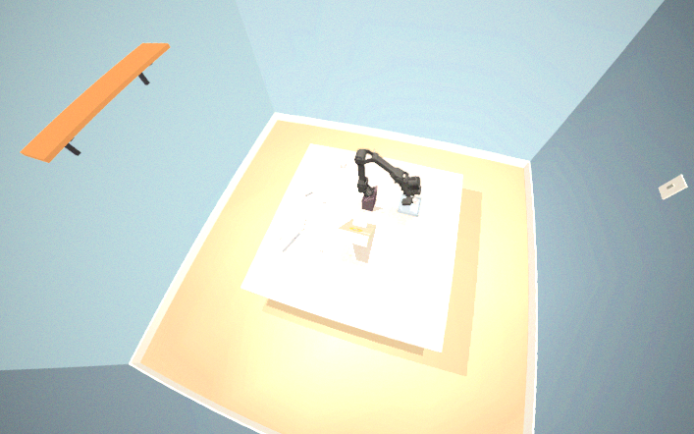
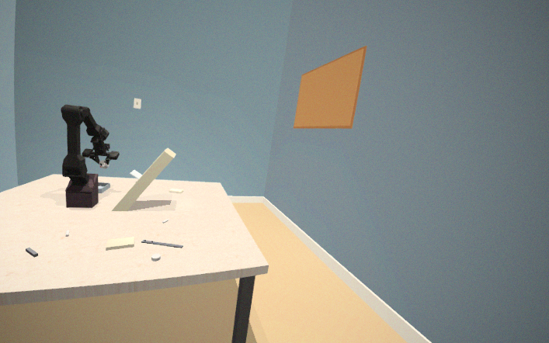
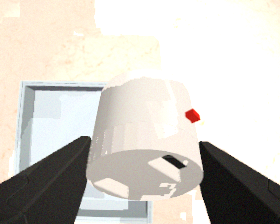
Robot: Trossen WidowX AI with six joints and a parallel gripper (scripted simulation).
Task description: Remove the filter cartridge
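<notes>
Right now my gripper tip is 6 cm past the tray, 1 cm to the left of it and 17 cm above it. From my gripper tip the other things lie so: white filter cartridge: right at my gripper tip; cream service panel: 32 cm ahead, 28 cm to the right, 1 cm above.
</notes>
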